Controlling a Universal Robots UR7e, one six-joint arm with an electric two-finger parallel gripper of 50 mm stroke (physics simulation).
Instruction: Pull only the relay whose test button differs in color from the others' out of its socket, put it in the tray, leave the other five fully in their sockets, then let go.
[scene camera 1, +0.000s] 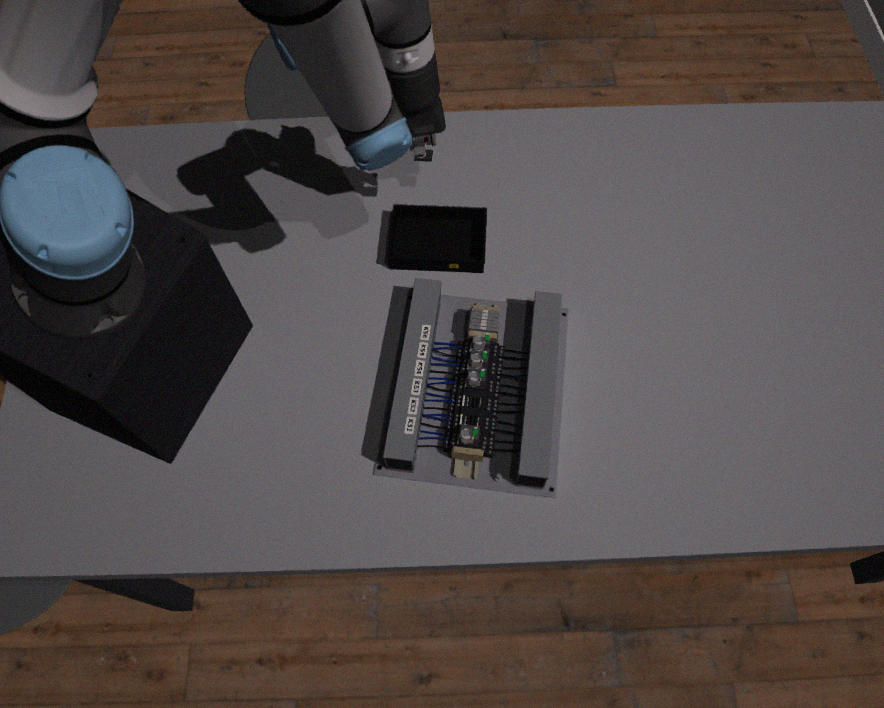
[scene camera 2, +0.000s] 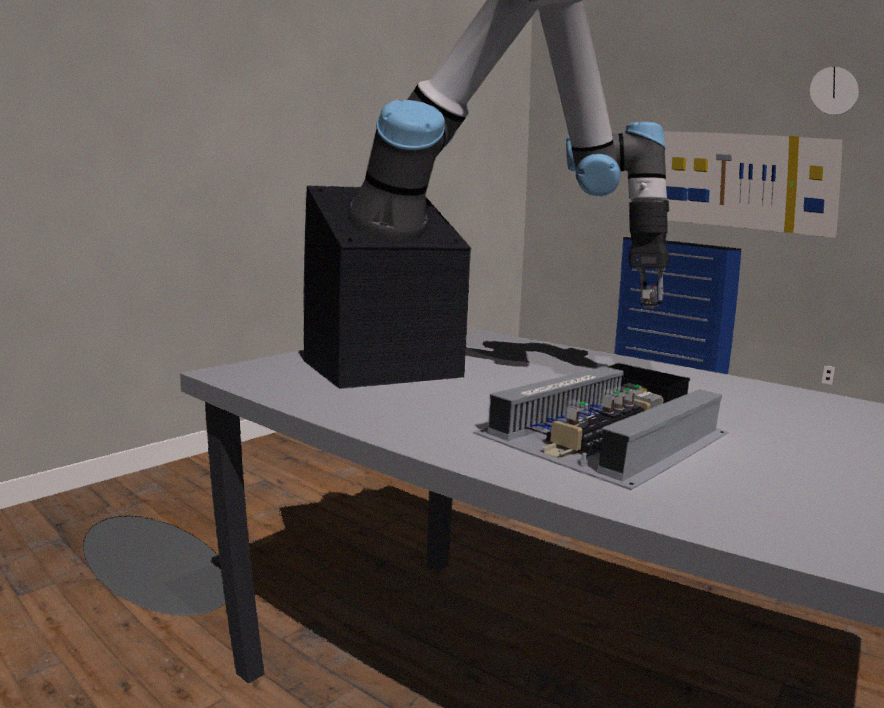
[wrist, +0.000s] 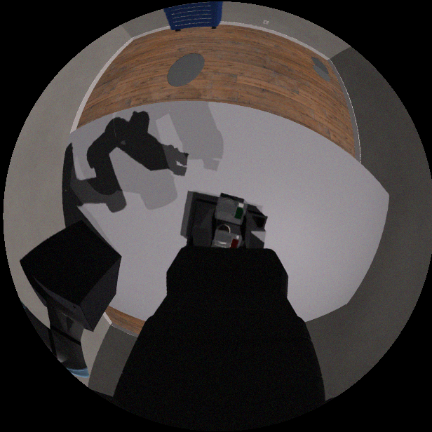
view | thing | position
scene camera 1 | my gripper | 422, 143
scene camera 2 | my gripper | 651, 299
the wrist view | my gripper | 228, 218
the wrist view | relay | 230, 208
